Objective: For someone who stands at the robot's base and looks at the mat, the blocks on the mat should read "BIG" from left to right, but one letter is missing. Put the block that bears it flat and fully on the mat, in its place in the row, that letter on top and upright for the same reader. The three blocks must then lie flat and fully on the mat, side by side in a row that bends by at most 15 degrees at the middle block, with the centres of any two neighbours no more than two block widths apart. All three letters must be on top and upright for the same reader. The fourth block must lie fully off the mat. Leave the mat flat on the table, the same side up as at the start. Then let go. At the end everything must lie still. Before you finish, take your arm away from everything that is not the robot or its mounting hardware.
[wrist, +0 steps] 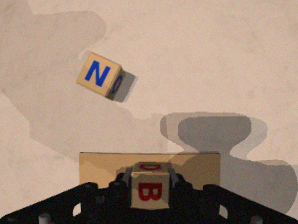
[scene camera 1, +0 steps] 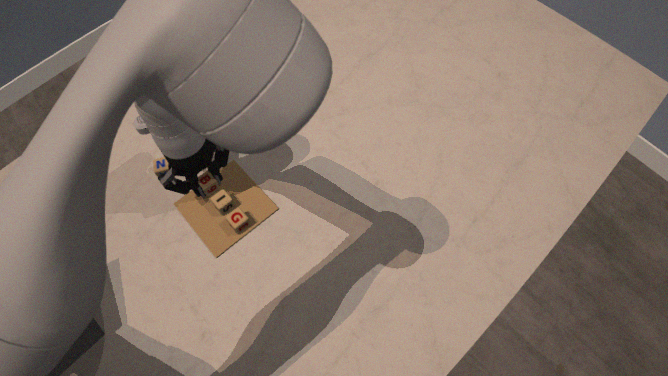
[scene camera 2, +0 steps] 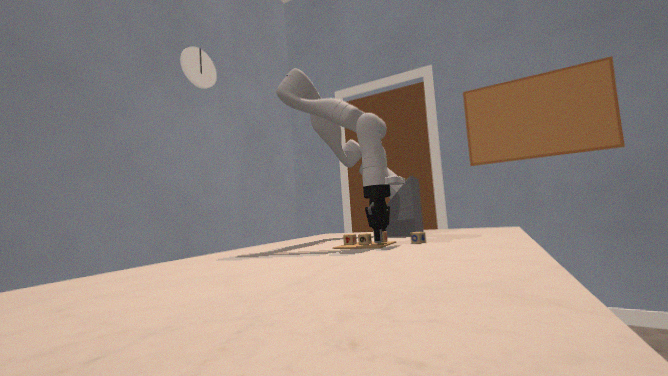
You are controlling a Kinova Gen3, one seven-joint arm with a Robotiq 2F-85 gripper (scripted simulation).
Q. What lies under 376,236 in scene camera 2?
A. The gripper.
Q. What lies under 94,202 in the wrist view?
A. The gripper.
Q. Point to a mat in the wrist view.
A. At 199,169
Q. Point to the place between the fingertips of the gripper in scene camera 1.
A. At 209,187
